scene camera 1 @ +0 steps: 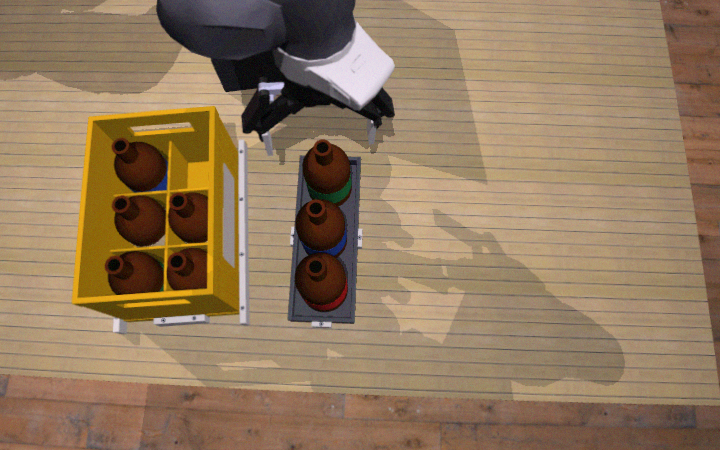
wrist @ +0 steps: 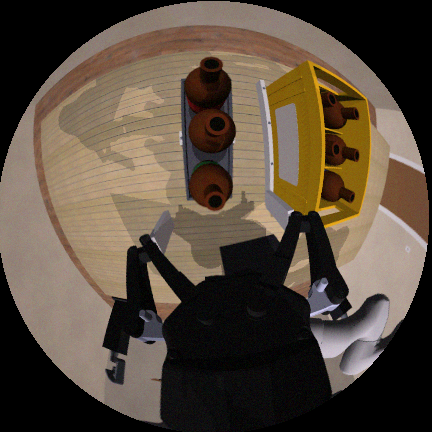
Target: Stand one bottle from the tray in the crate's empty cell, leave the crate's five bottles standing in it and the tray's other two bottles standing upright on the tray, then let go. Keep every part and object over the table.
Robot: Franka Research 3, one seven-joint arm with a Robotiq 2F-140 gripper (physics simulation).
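My gripper (scene camera 1: pixel 320 142) (wrist: pixel 217 208) is wide open and empty, behind the tray's far end in the scene view. The grey tray (scene camera 1: pixel 294 312) (wrist: pixel 185 165) holds three upright brown bottles in a row: a green-banded bottle (scene camera 1: pixel 325 168) (wrist: pixel 210 185) nearest the gripper, a blue-banded bottle (scene camera 1: pixel 320 228) (wrist: pixel 210 132) in the middle and a red-banded bottle (scene camera 1: pixel 320 278) (wrist: pixel 207 90) at the other end. The yellow crate (scene camera 1: pixel 225 294) (wrist: pixel 295 200) holds five standing bottles. Its empty cell (scene camera 1: pixel 197 175) is at the far right in the scene view; in the wrist view the crate's wall hides it.
A white rail (scene camera 1: pixel 243 233) (wrist: pixel 266 135) runs along the crate's tray side, and a white block (scene camera 1: pixel 180 319) sits at its near end. Small white stops, such as one (scene camera 1: pixel 321 324), touch the tray. The table's front edge lies beyond both containers from the gripper.
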